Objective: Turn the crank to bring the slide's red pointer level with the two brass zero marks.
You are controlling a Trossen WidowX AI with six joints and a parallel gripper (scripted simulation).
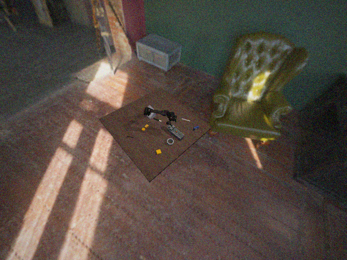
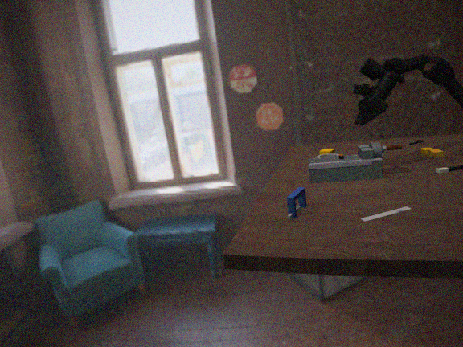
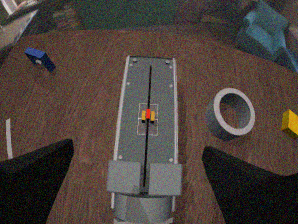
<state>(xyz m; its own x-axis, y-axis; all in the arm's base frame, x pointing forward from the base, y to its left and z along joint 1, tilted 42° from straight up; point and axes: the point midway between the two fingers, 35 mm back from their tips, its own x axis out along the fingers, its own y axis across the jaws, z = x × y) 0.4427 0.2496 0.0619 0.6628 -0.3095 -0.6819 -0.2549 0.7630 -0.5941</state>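
The crank handle is 12 cm behind my gripper tip, 9 cm below it and 1 cm to the right of it. Also, from my gripper tip: blue u-shaped piece: 35 cm to the left, 16 cm below, 16 cm ahead; white strip: 33 cm to the left, 20 cm below, 8 cm behind; red pointer: 11 cm below, 7 cm ahead, 1 cm to the left.
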